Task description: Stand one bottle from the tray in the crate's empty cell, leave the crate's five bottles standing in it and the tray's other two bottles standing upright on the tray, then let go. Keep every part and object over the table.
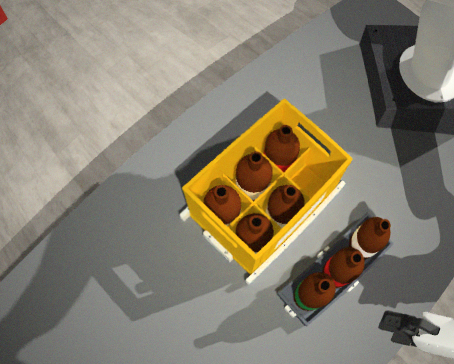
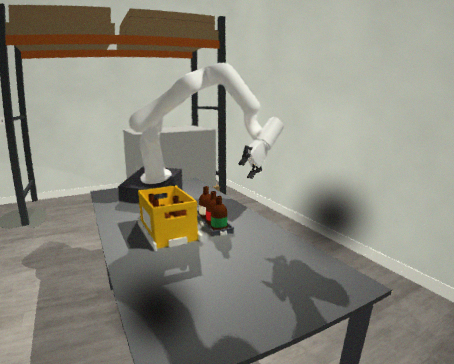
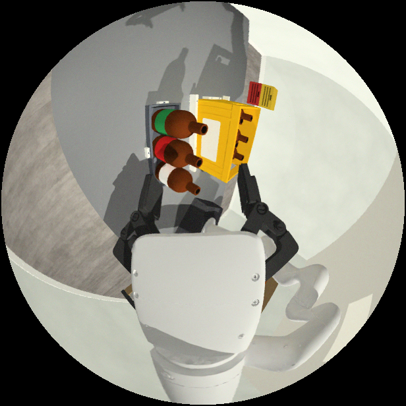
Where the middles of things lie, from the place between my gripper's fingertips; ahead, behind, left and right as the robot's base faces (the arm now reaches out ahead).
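The green-labelled bottle (image 1: pixel 318 289) has my hand 18 cm above it, 13 cm to the left of it and 2 cm past it. Going by their middles, the green-labelled bottle is the nearest to my hand of the things named here. As for the white-labelled bottle (image 1: pixel 373 235), I find it 10 cm to the right of my hand, 18 cm behind my hand and 18 cm below my hand.
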